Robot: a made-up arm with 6 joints.
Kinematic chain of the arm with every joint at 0, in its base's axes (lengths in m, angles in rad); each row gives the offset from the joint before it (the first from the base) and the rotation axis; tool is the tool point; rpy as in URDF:
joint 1: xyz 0 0 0.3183 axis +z
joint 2: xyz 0 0 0 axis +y
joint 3: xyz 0.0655 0 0.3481 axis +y
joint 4: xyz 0.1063 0 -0.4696 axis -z
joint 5: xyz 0 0 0 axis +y
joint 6: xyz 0.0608 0 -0.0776 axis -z
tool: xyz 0 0 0 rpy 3.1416 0 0
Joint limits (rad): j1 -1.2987..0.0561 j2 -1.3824..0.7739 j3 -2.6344..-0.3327 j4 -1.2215..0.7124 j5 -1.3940..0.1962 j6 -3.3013..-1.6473
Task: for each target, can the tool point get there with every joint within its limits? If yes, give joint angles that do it. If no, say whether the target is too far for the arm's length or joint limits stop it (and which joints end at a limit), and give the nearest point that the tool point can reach.
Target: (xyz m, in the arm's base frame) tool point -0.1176 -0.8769 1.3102
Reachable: no: too far | nearest point 0.1179 -0.5734 1.0308 | short by 0.475 m
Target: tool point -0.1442 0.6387 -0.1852
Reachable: no: joint limits stop it (at a limit: joint 1, joint 2, joint 3, joint 4) | nearest point 0.1849 0.0893 -0.0076 | short by 0.665 m
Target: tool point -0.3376 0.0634 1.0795
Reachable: yes | joints -0.0760 -1.1053 -1.8052 -0.4532 -0.3903 -1.8769
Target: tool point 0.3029 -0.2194 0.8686
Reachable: yes | joints -0.5071 -0.3671 -1.2324 0.4940 -1.2034 -2.2648
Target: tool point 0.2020 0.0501 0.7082
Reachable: yes | joints -0.1381 -0.9997 -0.5361 -0.9443 -1.1558 -3.1222
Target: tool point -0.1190 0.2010 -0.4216
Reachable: no: joint limits stop it (at a limit: joint 1, joint 2, joint 3, joint 4, joint 5) | nearest point 0.1593 0.0508 -0.0346 | short by 0.500 m
